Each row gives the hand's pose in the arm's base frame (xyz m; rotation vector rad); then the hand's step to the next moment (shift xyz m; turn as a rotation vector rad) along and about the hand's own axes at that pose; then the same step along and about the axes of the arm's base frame.
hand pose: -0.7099 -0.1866 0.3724 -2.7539 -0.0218 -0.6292
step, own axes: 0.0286 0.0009 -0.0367 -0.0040 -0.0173 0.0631
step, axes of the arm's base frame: 0.0105 -0.0137 0.0432 0.0215 0.0360 -0.0504
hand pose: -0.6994 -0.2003 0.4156 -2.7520 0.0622 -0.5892
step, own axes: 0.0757 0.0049 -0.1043 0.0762 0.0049 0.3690
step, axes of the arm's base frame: 0.0270 -0.0447 0.1179 0.2194 0.0994 -0.2898
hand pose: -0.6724 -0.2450 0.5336 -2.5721 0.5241 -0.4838
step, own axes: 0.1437 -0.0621 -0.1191 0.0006 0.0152 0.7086
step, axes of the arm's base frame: 0.0914 -0.0567 0.1647 0.2936 0.2504 -0.5945
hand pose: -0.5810 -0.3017 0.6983 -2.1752 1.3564 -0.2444
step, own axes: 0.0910 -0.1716 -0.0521 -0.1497 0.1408 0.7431
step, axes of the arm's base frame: 0.1525 -0.0411 0.1244 0.1409 0.3520 -0.6713
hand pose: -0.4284 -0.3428 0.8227 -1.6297 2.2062 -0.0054
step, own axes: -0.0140 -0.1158 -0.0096 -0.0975 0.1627 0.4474
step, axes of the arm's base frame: 0.1066 -0.0266 0.0403 0.0151 0.2438 -0.4201
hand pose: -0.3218 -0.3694 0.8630 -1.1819 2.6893 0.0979
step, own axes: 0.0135 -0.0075 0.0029 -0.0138 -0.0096 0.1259
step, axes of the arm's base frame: -0.0029 -0.0144 -0.0055 0.0360 0.0212 -0.1200
